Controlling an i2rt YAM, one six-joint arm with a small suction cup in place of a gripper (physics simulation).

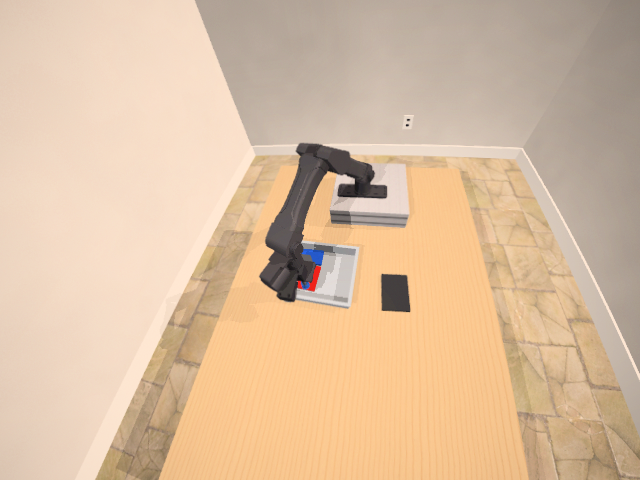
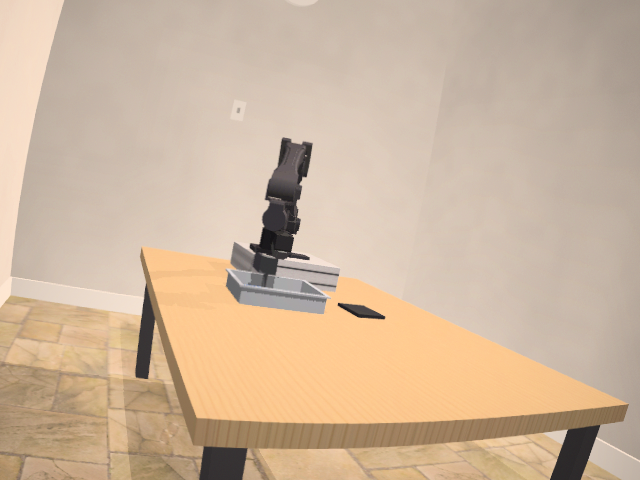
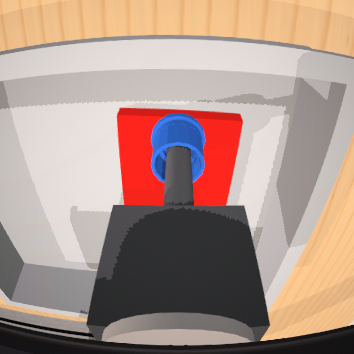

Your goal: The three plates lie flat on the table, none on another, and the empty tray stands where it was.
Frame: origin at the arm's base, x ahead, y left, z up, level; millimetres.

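Where they show: hand, its tool point: (image 1: pixel 306 286) (image 2: pixel 260 301) (image 3: pixel 178 127); arm's base, origin of its link: (image 1: pixel 362 191).
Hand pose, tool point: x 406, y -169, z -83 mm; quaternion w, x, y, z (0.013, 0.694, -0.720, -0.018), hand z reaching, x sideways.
Note:
Things, the pixels of their centre, and the offset from my tool point. Level surfaces: height alone.
- grey tray, middle of its body: (image 3: pixel 105 216) (image 2: pixel 273 291) (image 1: pixel 320 273) dx -49, dy +48, dz +23 mm
- red plate, middle of its body: (image 3: pixel 175 181) (image 1: pixel 308 277) dx -36, dy +3, dz +5 mm
- blue plate, middle of its body: (image 1: pixel 310 256) dx -120, dy -5, dz +6 mm
- black plate, middle of its body: (image 2: pixel 361 311) (image 1: pixel 394 292) dx -13, dy +307, dz +3 mm
- wooden table, height of its surface: dz -2 mm
A grey tray (image 1: pixel 352 273) (image 2: pixel 279 300) (image 3: pixel 175 56) stands on the table near the arm's base. My suction cup (image 1: pixel 304 284) (image 3: pixel 178 147) (image 2: pixel 266 278) is down inside the tray, pressed on a red plate (image 1: pixel 316 273) (image 3: pixel 137 158). It holds the plate level, a little above the tray floor, where the plate's shadow falls. A blue plate (image 1: pixel 311 253) lies in the tray's far corner, partly hidden by the arm. A black plate (image 1: pixel 395 292) (image 2: pixel 360 310) lies flat on the table to the right of the tray.
The arm stands on a grey block (image 1: pixel 370 209) (image 2: pixel 315 270) behind the tray. The tray walls rise close around the held plate. The wooden table (image 1: pixel 335 392) (image 2: pixel 361 371) stretches far toward the front.

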